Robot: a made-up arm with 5 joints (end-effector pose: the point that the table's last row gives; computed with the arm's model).
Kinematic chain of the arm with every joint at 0, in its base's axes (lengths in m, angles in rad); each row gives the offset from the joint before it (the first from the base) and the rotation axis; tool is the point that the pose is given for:
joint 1: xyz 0 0 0.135 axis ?
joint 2: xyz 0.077 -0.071 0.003 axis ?
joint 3: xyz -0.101 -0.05 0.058 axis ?
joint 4: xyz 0 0.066 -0.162 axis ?
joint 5: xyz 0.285 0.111 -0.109 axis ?
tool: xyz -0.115 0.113 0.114
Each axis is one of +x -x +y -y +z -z.
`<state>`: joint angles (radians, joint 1 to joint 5).
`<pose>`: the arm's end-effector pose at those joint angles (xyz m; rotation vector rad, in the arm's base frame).
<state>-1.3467 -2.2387 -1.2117 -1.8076 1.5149</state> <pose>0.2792 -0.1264 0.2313 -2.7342 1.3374 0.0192</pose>
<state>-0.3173 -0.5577 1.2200 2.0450 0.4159</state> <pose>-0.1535 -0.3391 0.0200 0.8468 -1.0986 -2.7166</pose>
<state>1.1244 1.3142 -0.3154 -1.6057 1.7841</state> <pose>-0.0866 -0.2053 0.0009 0.9290 0.2864 -1.7215</pose>
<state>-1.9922 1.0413 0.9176 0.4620 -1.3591</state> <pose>-0.3648 0.0961 -0.0536 -1.9073 1.4647 1.1062</pose>
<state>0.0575 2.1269 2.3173 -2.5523 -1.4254</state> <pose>-0.2227 0.0221 0.2412 -1.0154 1.7931 1.4380</pose>
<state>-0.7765 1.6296 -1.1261 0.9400 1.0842</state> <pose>0.0092 -0.1358 0.0854 0.0848 0.8553 -1.3867</pose>
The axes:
joint 1: +x
joint 2: +y
joint 3: +z
joint 4: +z
joint 5: +x

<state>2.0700 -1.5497 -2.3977 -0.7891 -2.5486</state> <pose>0.4428 0.3222 0.0341 1.9631 1.4870 1.4151</pose>
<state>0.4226 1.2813 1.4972 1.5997 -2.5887</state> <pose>-0.3740 -0.2587 0.2636 0.6291 -1.9022 0.1560</pose>
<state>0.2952 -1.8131 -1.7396 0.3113 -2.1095</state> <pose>0.4017 -0.3323 0.2691 -0.1101 0.3627 -1.5645</pose>
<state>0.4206 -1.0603 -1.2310 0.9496 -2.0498</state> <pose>0.4788 0.0185 0.1123 -1.3076 -0.1156 -1.1702</pose>
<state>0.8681 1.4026 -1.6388 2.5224 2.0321</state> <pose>-0.0657 0.0841 0.0371 -2.0195 -1.8733 0.1341</pose>
